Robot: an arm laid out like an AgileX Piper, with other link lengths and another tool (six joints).
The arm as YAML. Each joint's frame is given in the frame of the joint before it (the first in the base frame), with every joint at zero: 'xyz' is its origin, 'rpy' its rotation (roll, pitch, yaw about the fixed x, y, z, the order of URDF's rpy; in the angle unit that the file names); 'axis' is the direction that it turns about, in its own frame. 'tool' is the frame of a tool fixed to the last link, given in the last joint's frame.
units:
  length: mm
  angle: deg
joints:
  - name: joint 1
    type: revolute
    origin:
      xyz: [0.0, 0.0, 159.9]
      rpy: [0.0, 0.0, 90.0]
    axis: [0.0, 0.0, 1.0]
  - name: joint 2
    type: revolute
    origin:
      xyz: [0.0, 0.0, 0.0]
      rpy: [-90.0, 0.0, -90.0]
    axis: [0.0, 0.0, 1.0]
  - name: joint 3
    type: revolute
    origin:
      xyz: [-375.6, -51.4, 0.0]
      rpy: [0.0, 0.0, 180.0]
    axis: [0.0, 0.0, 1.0]
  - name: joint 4
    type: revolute
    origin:
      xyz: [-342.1, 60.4, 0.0]
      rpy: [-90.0, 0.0, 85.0]
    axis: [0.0, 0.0, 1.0]
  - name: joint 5
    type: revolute
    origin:
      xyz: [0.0, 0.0, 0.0]
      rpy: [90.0, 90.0, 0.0]
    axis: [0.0, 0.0, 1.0]
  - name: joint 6
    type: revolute
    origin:
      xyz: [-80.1, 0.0, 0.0]
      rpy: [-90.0, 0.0, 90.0]
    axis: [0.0, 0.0, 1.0]
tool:
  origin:
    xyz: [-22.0, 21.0, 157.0]
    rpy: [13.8, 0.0, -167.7]
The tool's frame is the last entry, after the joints.
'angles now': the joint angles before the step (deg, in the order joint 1, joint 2, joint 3, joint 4, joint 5, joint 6). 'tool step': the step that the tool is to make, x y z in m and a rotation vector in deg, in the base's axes. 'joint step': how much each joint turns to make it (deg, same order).
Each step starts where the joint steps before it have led.
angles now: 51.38, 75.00, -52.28, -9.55, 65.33, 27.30
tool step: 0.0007, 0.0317, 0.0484, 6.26, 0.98, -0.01
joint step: 0.00, 0.01, -8.46, 5.21, 4.01, -1.71
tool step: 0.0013, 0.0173, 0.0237, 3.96, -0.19, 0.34
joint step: 0.01, 0.00, -3.82, 2.51, 0.58, -0.70
